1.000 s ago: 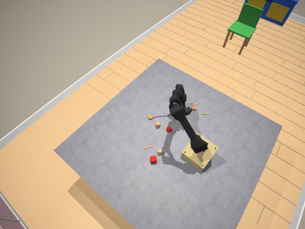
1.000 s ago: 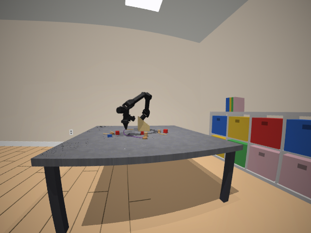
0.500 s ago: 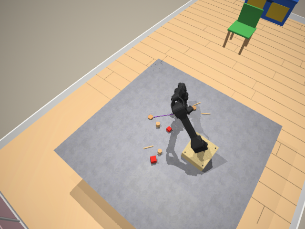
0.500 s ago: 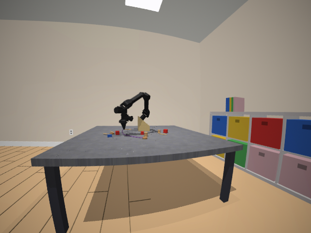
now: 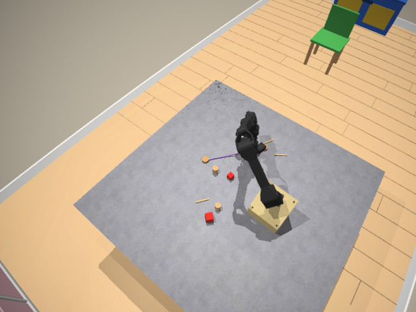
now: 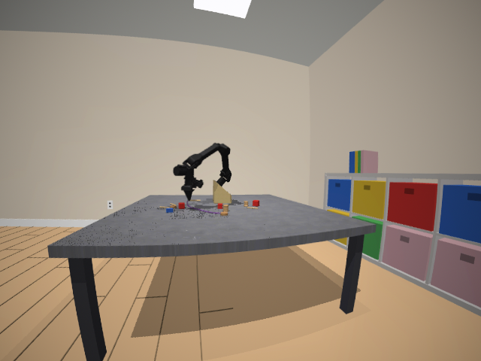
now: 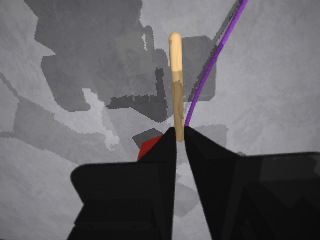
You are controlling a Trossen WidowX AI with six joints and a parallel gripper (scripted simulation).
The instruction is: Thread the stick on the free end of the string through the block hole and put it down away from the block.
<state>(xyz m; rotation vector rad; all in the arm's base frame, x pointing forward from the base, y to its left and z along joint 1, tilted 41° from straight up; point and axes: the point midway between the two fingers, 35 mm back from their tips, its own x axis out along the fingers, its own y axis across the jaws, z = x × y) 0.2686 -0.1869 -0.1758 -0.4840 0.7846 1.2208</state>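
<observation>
The red wooden block lies 10 mm ahead of my gripper tip, 200 mm to the left of it and 40 mm below it. Also, from my gripper tip: blue piece 70 mm ahead, 120 mm to the right, 40 mm below; wooden cylinder 100 mm ahead, 210 mm to the left, 40 mm below; stick on the string 20 mm to the left.
</observation>
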